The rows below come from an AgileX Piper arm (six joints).
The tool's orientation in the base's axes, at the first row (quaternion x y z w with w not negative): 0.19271 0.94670 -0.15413 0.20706
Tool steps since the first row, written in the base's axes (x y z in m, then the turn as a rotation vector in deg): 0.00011 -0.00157 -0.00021 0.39 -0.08 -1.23; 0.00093 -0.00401 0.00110 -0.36 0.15 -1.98; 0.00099 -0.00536 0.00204 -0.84 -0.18 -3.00; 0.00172 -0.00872 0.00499 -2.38 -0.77 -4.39; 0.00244 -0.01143 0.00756 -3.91 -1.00 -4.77; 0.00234 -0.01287 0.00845 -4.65 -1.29 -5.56
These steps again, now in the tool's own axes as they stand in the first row. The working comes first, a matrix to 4 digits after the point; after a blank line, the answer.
The tool's axes in the first row as the columns of a matrix, in the base's axes (used below as rounded here):
-0.8400 0.4287 0.3326
0.3010 0.8782 -0.3716
-0.4514 -0.2120 -0.8667

-0.00047 -0.00129 0.00080 0.20 0.36 1.23; -0.00248 -0.00336 0.00085 1.24 0.40 1.54; -0.00337 -0.00472 0.00055 2.01 0.12 2.39; -0.00632 -0.00798 -0.00051 3.75 -0.77 3.30; -0.00890 -0.01059 -0.00149 5.14 -1.54 3.21; -0.00965 -0.01209 -0.00176 6.03 -1.95 3.75
